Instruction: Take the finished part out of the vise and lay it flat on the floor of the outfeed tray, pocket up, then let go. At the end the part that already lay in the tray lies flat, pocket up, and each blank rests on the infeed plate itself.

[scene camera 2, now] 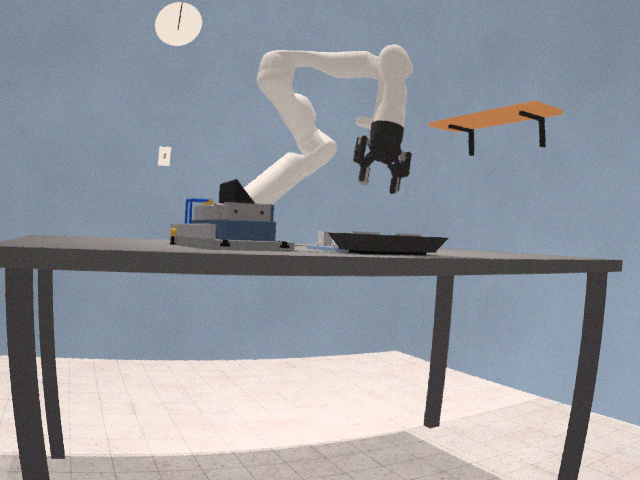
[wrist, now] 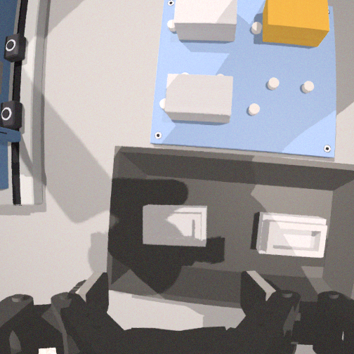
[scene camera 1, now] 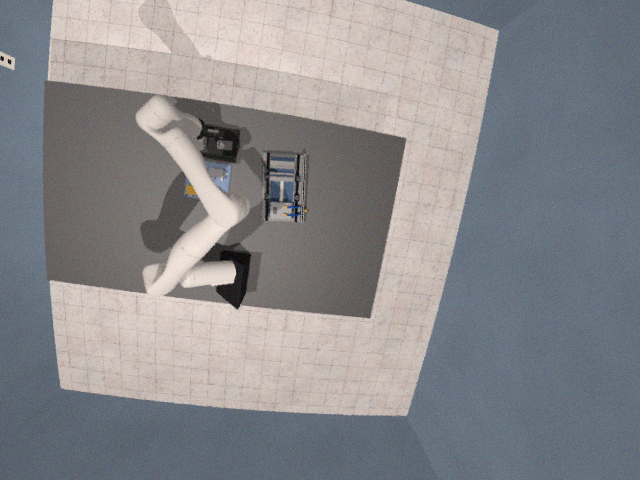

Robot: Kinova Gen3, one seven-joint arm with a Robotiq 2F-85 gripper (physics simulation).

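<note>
My gripper (scene camera 2: 379,186) (wrist: 174,289) is open and empty, high above the outfeed tray (scene camera 1: 235,149) (scene camera 2: 387,243) (wrist: 225,167). In the wrist view one pale part (wrist: 172,226) lies flat on the tray floor, pocket up, partly in shadow, apart from the walls. The other part (wrist: 292,236) lies flat, pocket up, to its right, with a gap between them. On the blue infeed plate (wrist: 295,120) are a grey blank (wrist: 200,97), a second grey blank (wrist: 206,20) and an orange blank (wrist: 295,20). They look level; the last two are cut off by the view's edge.
The vise (scene camera 1: 281,210) (scene camera 2: 248,230) stands beside the tray and plate, with blue and yellow fittings at one end. White pegs stand up from the infeed plate, which adjoins the tray's far wall in the wrist view. An orange wall shelf (scene camera 2: 496,115) hangs behind.
</note>
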